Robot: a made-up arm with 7 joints.
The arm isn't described. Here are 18 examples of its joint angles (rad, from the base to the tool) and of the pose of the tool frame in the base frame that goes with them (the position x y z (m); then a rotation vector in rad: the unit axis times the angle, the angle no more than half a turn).
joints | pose
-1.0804 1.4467 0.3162 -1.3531 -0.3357 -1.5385 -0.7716 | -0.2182 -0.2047 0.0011 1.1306 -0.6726 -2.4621
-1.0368 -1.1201 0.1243 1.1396 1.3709 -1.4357 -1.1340 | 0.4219 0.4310 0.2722 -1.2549 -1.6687 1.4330
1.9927 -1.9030 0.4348 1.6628 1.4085 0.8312 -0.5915 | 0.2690 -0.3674 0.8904 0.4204 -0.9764 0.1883
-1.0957 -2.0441 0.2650 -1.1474 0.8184 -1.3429 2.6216 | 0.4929 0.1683 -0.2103 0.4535 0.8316 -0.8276
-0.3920 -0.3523 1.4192 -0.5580 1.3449 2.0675 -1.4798 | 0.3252 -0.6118 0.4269 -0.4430 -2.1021 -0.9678
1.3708 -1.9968 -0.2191 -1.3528 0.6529 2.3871 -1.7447 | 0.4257 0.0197 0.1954 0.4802 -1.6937 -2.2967
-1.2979 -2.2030 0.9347 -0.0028 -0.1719 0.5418 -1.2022 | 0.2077 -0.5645 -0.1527 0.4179 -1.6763 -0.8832
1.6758 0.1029 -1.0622 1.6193 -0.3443 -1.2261 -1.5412 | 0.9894 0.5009 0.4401 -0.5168 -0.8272 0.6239
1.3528 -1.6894 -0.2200 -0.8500 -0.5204 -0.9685 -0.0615 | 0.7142 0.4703 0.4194 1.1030 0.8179 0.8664
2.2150 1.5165 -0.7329 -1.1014 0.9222 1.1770 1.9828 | -0.4814 0.2604 0.6985 1.9007 0.2257 1.2383
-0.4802 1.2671 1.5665 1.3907 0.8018 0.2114 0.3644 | -0.0909 -0.4861 0.8090 0.8541 -0.0354 -0.8432
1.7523 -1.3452 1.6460 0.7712 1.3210 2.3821 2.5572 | 0.4762 0.3648 0.8052 0.0994 2.1266 -1.0916
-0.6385 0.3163 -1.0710 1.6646 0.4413 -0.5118 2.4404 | 0.6072 -0.3007 -0.2020 0.1149 0.6163 -1.2427
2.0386 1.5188 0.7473 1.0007 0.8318 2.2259 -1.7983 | -0.3796 0.5288 0.0368 1.6018 0.0951 2.4574
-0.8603 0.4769 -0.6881 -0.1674 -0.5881 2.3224 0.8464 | 0.2401 -0.4399 0.6095 -0.8051 -1.4437 1.2496
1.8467 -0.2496 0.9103 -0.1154 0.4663 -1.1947 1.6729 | 0.8012 0.1754 0.2455 -1.8389 -0.9724 -0.3963
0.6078 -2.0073 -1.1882 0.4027 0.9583 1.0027 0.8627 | 0.3457 0.6901 0.5292 0.4098 -0.0445 -0.6651
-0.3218 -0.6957 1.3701 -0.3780 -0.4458 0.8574 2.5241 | 0.4565 0.3281 -0.0084 0.4119 -1.1900 1.6013
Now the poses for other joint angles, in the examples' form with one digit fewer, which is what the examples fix.
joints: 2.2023 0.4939 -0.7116 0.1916 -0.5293 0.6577 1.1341
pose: 0.424 0.646 0.230 -0.369 -2.292 -0.634
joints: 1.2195 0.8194 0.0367 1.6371 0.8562 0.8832 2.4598
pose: 0.866 -0.010 0.077 -2.036 -0.999 1.790
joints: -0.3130 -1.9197 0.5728 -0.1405 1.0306 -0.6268 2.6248
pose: 0.340 0.785 -0.054 0.862 1.564 -0.746
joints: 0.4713 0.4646 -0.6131 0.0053 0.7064 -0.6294 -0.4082
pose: 0.289 -0.556 0.207 -0.836 1.231 -1.274
